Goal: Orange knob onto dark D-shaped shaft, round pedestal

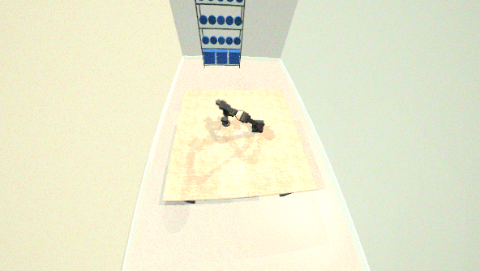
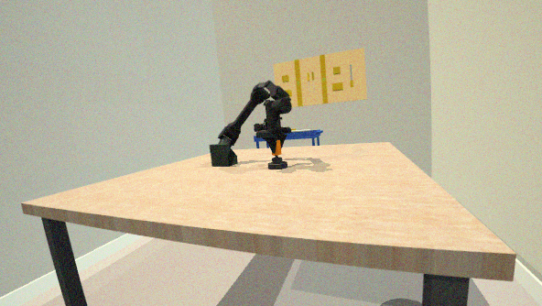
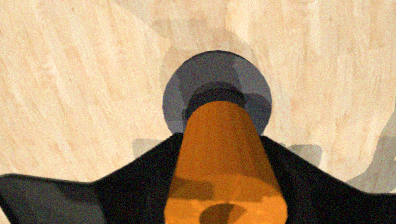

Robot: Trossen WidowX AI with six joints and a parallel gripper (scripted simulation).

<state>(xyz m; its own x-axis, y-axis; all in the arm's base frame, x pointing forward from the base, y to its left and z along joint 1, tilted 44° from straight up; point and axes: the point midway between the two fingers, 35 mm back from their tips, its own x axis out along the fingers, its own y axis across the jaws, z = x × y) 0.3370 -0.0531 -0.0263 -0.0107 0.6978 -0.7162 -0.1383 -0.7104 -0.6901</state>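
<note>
Right now my gripper tip is 40 mm above the pedestal. Round my gripper tip: orange knob: 20 mm above.
</note>
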